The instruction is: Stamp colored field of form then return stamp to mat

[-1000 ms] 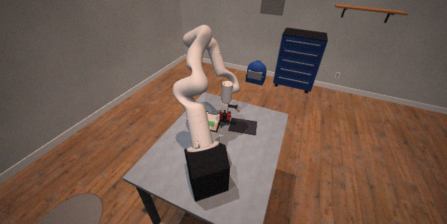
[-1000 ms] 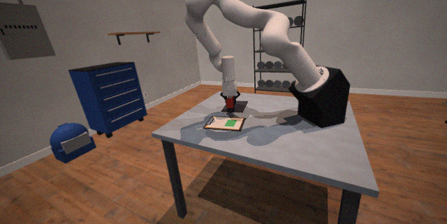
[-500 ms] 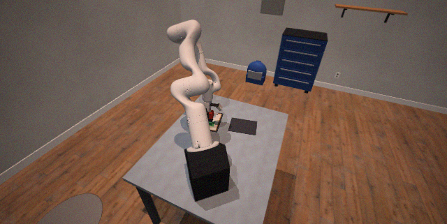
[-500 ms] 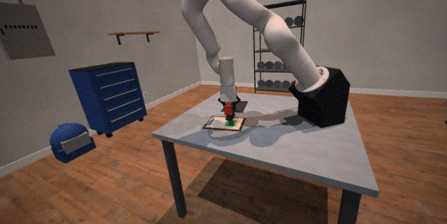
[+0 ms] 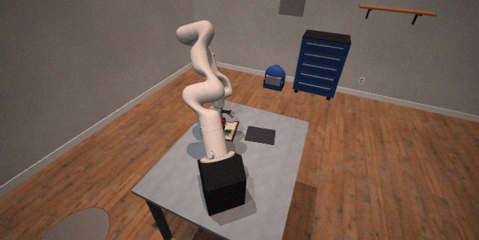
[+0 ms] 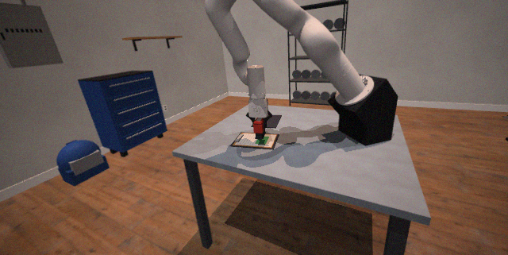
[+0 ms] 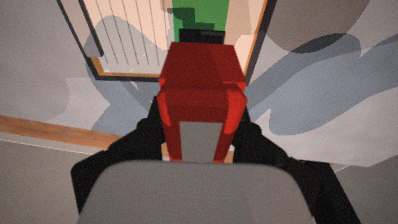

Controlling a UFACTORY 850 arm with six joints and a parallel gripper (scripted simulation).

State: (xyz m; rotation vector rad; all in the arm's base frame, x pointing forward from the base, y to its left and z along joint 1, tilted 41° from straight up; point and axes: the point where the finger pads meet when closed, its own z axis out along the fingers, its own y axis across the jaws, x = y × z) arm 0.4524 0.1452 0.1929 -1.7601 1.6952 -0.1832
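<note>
My gripper is now 100 mm short of the mat, 320 mm to the left of it and 110 mm above it. From my hand the other things lie so: clipboard: 80 mm ahead, 20 mm to the right, 110 mm below; then stamp base: 50 mm below; then red stamp: 20 mm below.
</note>
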